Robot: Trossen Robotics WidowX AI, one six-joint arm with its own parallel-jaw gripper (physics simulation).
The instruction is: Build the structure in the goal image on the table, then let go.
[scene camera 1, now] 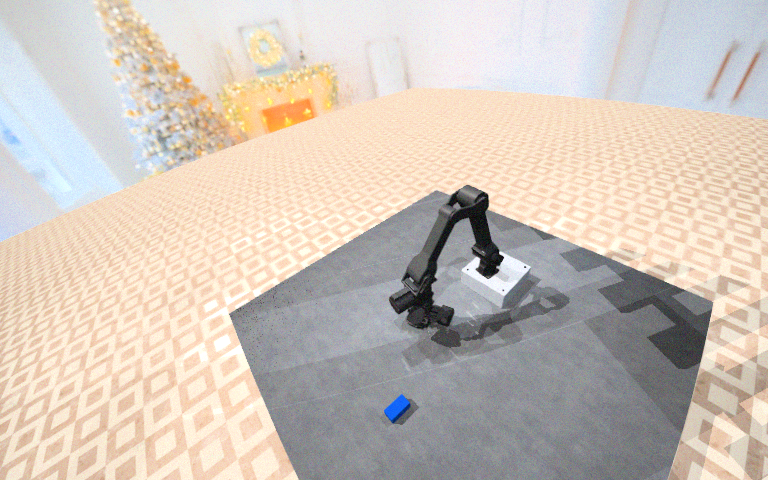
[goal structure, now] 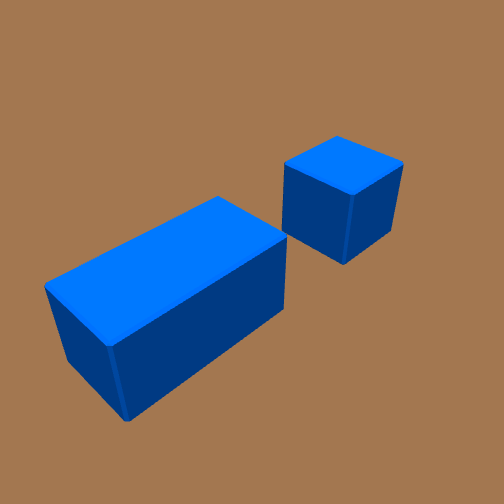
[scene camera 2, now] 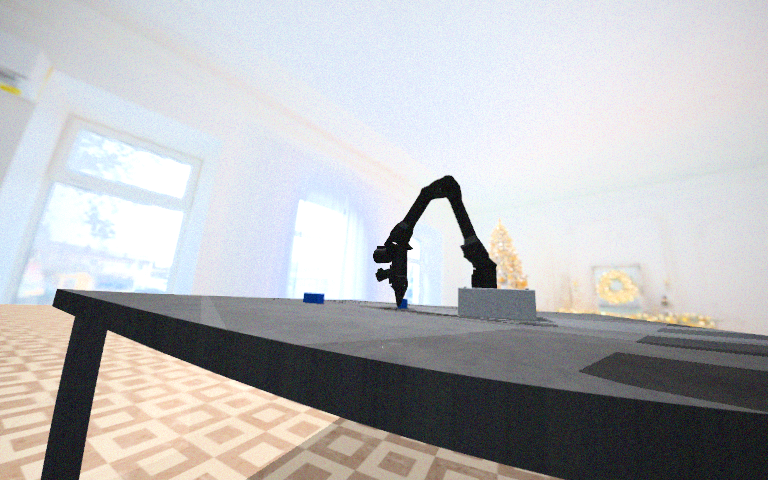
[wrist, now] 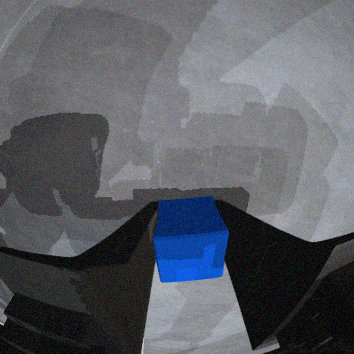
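Observation:
A blue cube is between the two black fingers of my gripper. Both fingers touch its sides in the wrist view, so the gripper is shut on it. In the scene camera 2 view the fingertips are down at the table top and the cube is at table level; whether it is lifted at all I cannot tell. The arm hides the cube in the scene camera 1 view. A longer blue block lies flat on the table, well apart from the gripper.
The dark grey table carries the arm's base block, pale in the scene camera 1 view, beside the gripper. Shadows of the arm fall across the table top. The table's edges show in both scene views.

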